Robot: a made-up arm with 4 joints. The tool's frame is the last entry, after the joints.
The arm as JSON. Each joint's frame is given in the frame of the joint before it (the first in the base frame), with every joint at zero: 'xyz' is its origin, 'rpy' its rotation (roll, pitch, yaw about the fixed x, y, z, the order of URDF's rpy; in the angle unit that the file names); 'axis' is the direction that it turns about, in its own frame. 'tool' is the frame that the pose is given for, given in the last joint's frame.
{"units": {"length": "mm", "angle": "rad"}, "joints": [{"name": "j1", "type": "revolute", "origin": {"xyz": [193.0, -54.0, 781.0], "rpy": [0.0, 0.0, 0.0]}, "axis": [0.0, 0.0, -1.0]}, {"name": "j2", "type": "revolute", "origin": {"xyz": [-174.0, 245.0, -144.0], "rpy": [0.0, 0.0, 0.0]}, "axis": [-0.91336, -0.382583, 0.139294]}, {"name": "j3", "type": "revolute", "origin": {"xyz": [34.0, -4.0, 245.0], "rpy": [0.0, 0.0, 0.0]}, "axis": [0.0, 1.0, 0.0]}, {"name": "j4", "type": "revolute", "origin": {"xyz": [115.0, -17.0, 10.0], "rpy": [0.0, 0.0, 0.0]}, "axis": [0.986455, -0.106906, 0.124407]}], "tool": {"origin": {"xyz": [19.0, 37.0, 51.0], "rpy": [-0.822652, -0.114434, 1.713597]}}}
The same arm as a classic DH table. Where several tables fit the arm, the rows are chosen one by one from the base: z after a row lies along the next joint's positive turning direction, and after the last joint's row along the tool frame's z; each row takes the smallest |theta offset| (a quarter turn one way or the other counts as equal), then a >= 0, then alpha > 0; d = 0 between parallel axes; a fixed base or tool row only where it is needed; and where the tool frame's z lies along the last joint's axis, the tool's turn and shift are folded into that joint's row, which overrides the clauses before.
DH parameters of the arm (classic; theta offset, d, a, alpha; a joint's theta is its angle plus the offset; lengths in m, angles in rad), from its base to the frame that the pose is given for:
base (fixed): -0.2728 0 0.2004 3.1416
j1: 0.9013 -0.6277 -0.2932 -1.7105
j2: 1.5125 0.0701 0.2473 -1.9634
j3: -0.2768 -0.0072 -0.0045 -1.6779
j4: -1.2567 0.1625 0.0525 -2.216
tool (fixed): 0.2925 0.0421 0 0

